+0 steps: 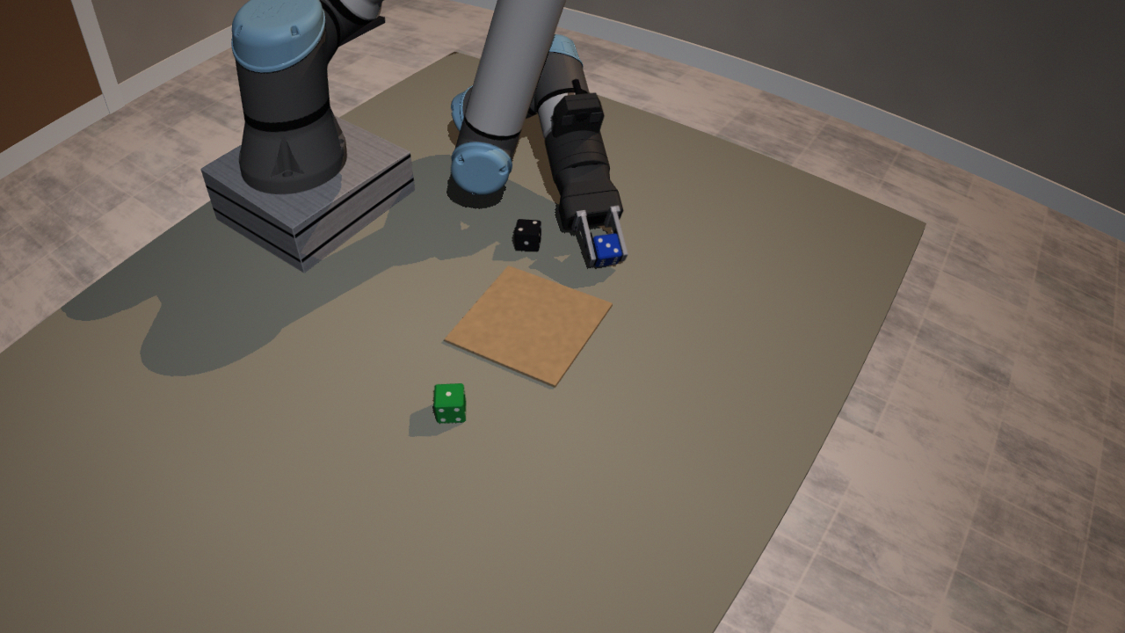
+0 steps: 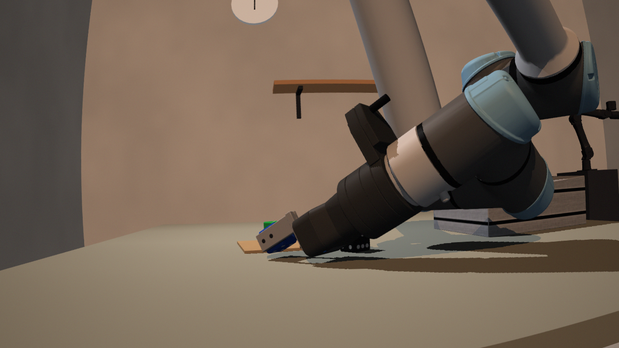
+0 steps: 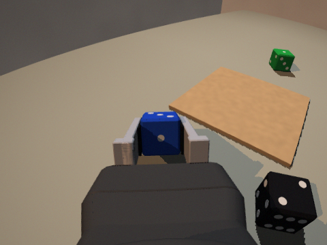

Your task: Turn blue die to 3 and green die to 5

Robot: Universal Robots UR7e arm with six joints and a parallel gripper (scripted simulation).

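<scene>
Now: hand right at the blue die. The rest, counted from my hand: green die: 10 mm behind, 280 mm to the right, 10 mm below; brown mat: 20 mm behind, 130 mm to the right, 30 mm below; black die: 100 mm behind, 20 mm to the right, 10 mm below.
</scene>
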